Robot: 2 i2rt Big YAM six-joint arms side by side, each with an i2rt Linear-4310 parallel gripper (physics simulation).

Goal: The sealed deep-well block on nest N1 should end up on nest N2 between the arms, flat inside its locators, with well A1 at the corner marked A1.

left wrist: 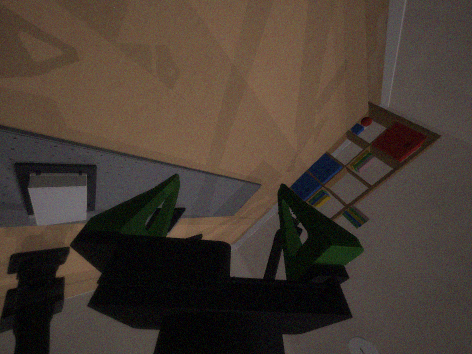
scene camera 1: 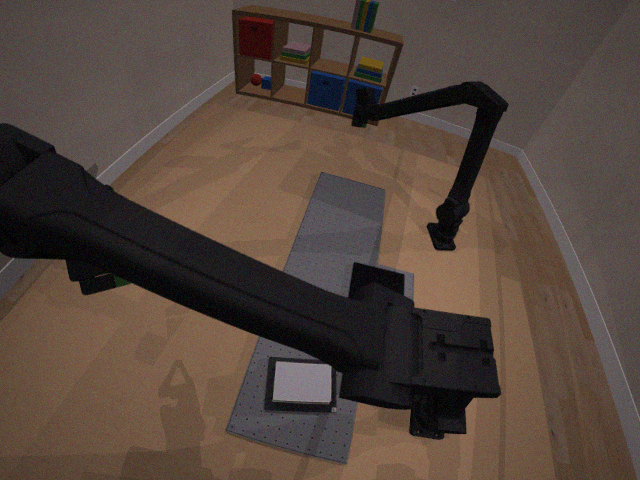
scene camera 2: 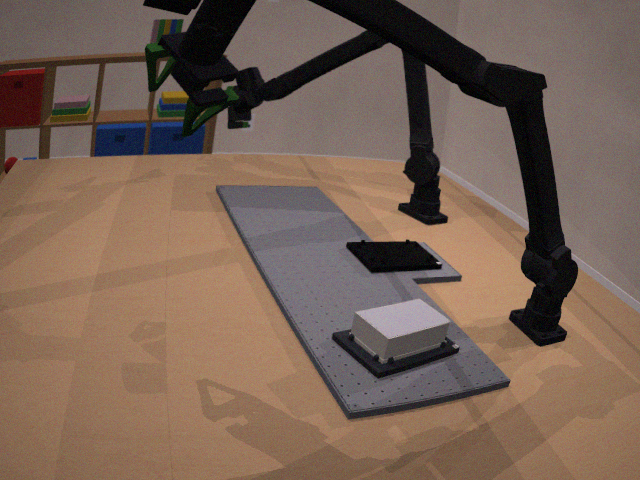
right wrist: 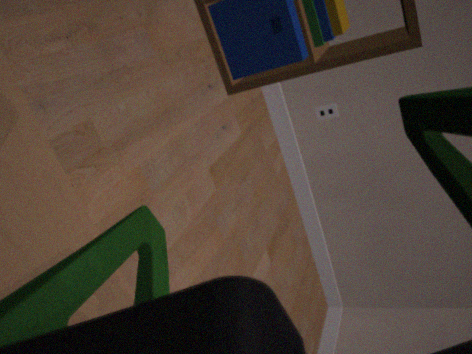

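Where they show: left gripper, fingertip midpoint: point(left wrist: 230, 183) point(scene camera 2: 168, 112); right gripper, fingertip midpoint: point(left wrist: 291, 212) point(scene camera 2: 229, 111) point(right wrist: 272, 169); left arm's base, origin of the base link: point(left wrist: 40, 257) point(scene camera 1: 426, 412) point(scene camera 2: 537, 329); right arm's base, origin of the base link: point(scene camera 1: 440, 237) point(scene camera 2: 422, 215).
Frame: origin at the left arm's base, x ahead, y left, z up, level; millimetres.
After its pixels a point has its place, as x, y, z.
The sealed deep-well block point(scene camera 1: 302, 382) @[327, 3, 67] point(scene camera 2: 400, 325) @[345, 23, 66] point(left wrist: 59, 202) @[339, 7, 67] is a white box seated flat on the dark nest N1 point(scene camera 1: 269, 400) @[387, 55, 25] point(scene camera 2: 356, 355) @[405, 22, 22] point(left wrist: 21, 185) @[342, 64, 25]. Its wells and A1 corner cannot be made out. The black nest N2 point(scene camera 2: 393, 255) @[186, -309, 25] point(scene camera 1: 379, 273) @[175, -360, 25] is empty in scene camera 2, with a small white mark point(scene camera 2: 438, 263) @[100, -266, 24] at one corner. My left gripper point(scene camera 2: 169, 112) @[678, -67, 336] point(left wrist: 230, 183) @[678, -67, 336] is open and empty, high above the table and away from the block. My right gripper point(right wrist: 272, 169) @[368, -1135, 153] is open and empty, raised far from both nests; it is small in the scene cameras.
A grey perforated baseplate point(scene camera 1: 336, 222) @[341, -528, 13] point(scene camera 2: 289, 217) @[325, -546, 13] carries both nests. The left arm point(scene camera 1: 206, 268) @[436, 19, 523] point(scene camera 2: 532, 170) @[148, 20, 311] crosses over the baseplate in scene camera 1. The right arm's base point(scene camera 1: 442, 237) @[-42, -570, 41] point(scene camera 2: 423, 212) @[-35, -573, 22] stands beyond N2. A wooden shelf point(scene camera 1: 317, 43) stands at the back.
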